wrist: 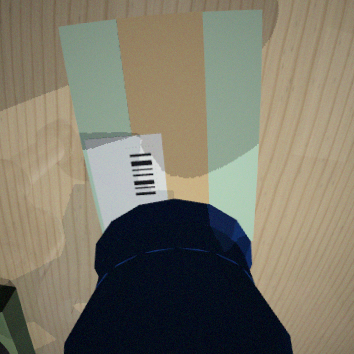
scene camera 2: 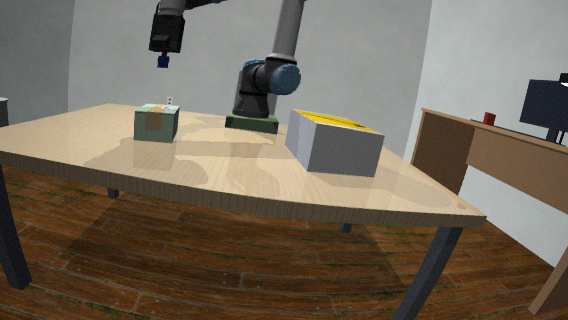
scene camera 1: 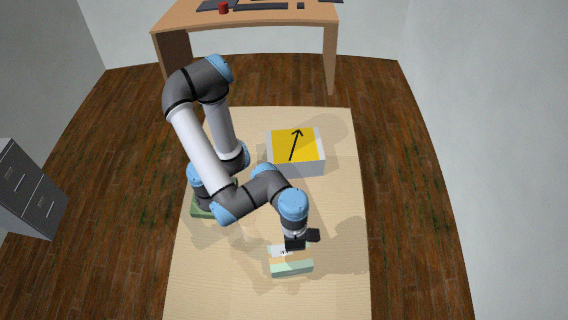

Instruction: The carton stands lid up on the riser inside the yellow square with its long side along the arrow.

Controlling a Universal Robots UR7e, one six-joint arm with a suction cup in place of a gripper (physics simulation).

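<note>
The carton (scene camera 1: pixel 292 268) (scene camera 2: pixel 156 125) (wrist: pixel 165 75) is pale green with tan tape and a white barcode label (scene camera 1: pixel 278 251) (wrist: pixel 115 175) on its top. It stands flat on the table, its long side left to right in scene camera 1, across the arrow's direction. My gripper (scene camera 2: pixel 163 65) (wrist: pixel 174 225), a dark blue suction cup, is open and holds nothing. It hangs above the carton with a clear gap and hides the carton's near end in the wrist view. The riser (scene camera 1: pixel 300 170) (scene camera 2: pixel 345 152) is a grey-white block. The yellow square (scene camera 1: pixel 281 145) (scene camera 2: pixel 320 118) with a black arrow (scene camera 1: pixel 295 145) covers most of its top.
The arm's green base (scene camera 1: pixel 202 212) (scene camera 2: pixel 251 123) stands at the table's left side in scene camera 1. The riser stands farther back on the table (scene camera 1: pixel 200 295) (scene camera 2: pixel 240 192). A desk (scene camera 1: pixel 245 23) stands beyond the table, and a grey cabinet (scene camera 1: pixel 32 200) stands at the left.
</note>
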